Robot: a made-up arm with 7 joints.
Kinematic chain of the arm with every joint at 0, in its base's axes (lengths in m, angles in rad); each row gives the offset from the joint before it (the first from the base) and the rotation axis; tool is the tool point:
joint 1: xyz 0 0.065 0 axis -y
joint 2: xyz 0 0.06 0 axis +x
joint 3: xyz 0 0 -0.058 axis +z
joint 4: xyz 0 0 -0.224 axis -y
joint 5: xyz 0 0 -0.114 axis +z
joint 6: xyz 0 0 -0.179 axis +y
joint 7: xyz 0 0 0 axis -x
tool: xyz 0 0 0
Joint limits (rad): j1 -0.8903..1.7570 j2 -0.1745..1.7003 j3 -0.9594..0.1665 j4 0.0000..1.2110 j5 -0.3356..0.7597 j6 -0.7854..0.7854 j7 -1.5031..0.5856
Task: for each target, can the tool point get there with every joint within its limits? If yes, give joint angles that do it. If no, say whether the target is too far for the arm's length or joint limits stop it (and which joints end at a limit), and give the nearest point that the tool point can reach.
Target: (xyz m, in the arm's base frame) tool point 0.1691 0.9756 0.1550
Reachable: no: too far | nearest point 0.1140 0.6797 0.0813 | short by 0.310 m
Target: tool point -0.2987 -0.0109 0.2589
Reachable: no: joint limits stop it (at a limit: joint 1, joint 2, joint 3, joint 4) | nearest point -0.1432 0.5011 0.2482 | short by 0.535 m
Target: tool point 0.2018 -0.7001 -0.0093
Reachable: no: too far | nearest point 0.3746 -0.1630 -0.0173 | short by 0.564 m
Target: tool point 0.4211 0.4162 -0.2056
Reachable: yes | joints 0.7749 0.6214 -0.1285 0.5710 0.5897 0.0680 -1.3227
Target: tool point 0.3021 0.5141 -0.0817
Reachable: yes | joints 0.5926 1.3541 -0.6233 1.0379 0.1256 0.5234 -1.0919
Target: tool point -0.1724 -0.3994 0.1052
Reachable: no: joint limits stop it (at a limit: joint 1, joint 2, joint 3, joint 4) | nearest point -0.1655 -0.1630 -0.3365 | short by 0.501 m
